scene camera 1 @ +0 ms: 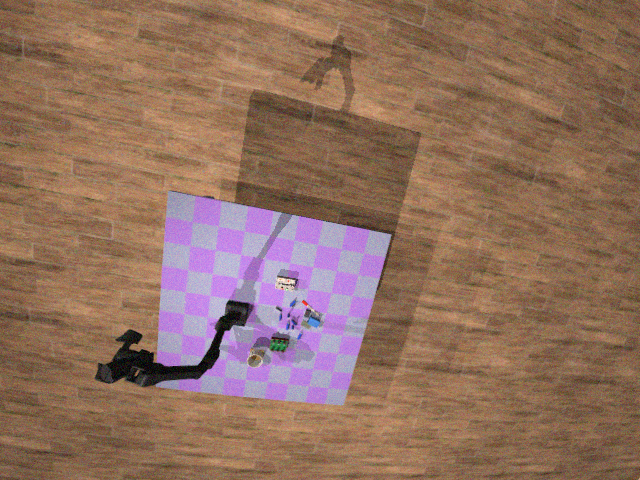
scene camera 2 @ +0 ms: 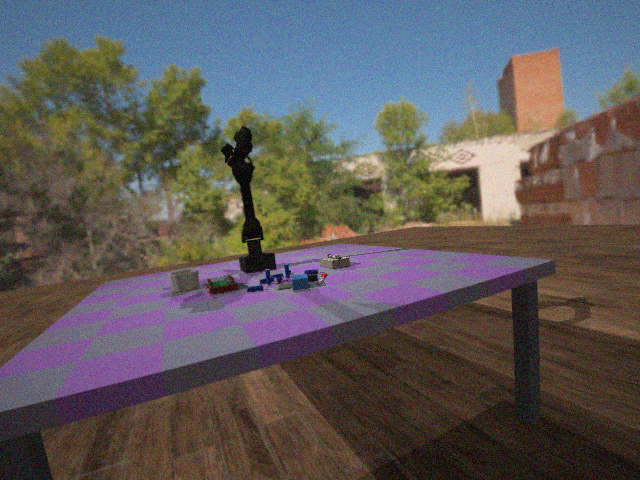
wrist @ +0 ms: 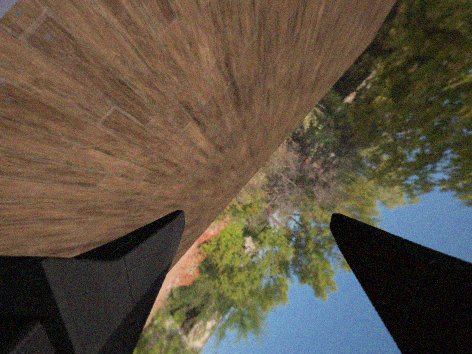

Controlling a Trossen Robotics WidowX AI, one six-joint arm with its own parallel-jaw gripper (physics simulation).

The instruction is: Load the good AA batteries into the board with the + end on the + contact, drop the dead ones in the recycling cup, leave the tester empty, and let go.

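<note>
My gripper is open and empty in the wrist view, high up beyond the left table edge. Several blue batteries are grouped mid-table; some stand upright and one battery lies flat. Their markings are too small to read. A green board with red-brown ends is beside them. A pale round cup stands near the board. A blue and grey device lies on the batteries' other side. A pale box has small red and dark parts on top. Which is the tester is unclear.
The black arm rises from its base on the checkered table and leans past its left edge in scene camera 1. A small red piece is by the blue device.
</note>
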